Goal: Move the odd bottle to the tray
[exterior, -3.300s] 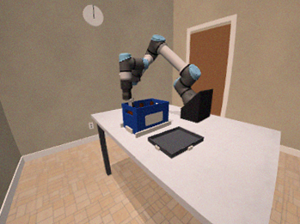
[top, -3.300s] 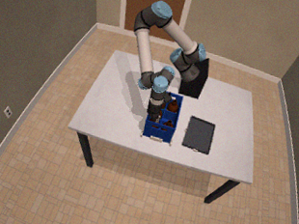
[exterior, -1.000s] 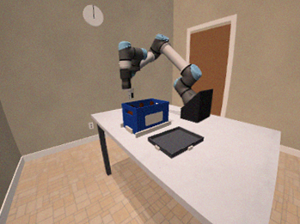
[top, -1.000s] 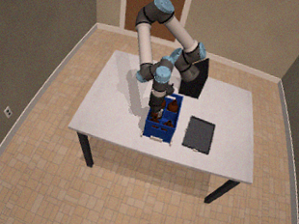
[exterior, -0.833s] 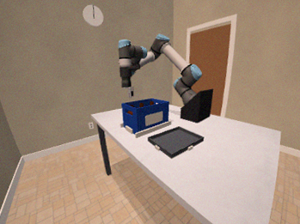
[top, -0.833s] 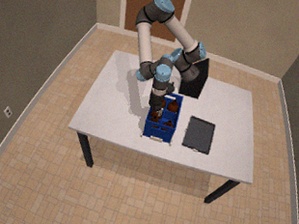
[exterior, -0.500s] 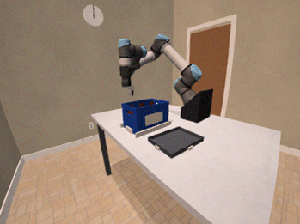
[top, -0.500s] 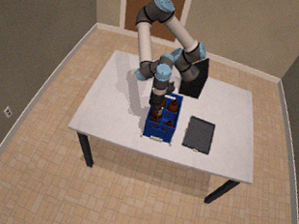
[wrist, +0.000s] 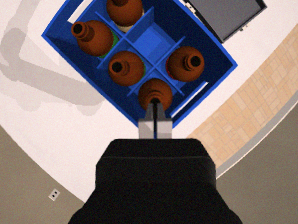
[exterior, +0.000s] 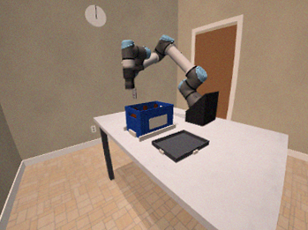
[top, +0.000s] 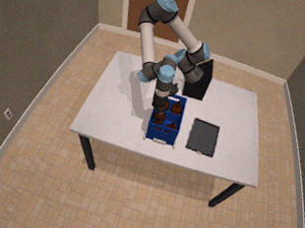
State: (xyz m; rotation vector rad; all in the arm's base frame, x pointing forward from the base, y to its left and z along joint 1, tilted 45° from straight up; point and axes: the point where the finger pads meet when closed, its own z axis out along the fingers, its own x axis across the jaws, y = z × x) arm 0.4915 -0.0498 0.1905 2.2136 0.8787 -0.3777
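Now: the bottle 150 mm below my hand. The rest, counted from my hand: dark tray (70 mm behind, 320 mm to the left, 230 mm below); blue crate (80 mm behind, 50 mm to the left, 160 mm below).
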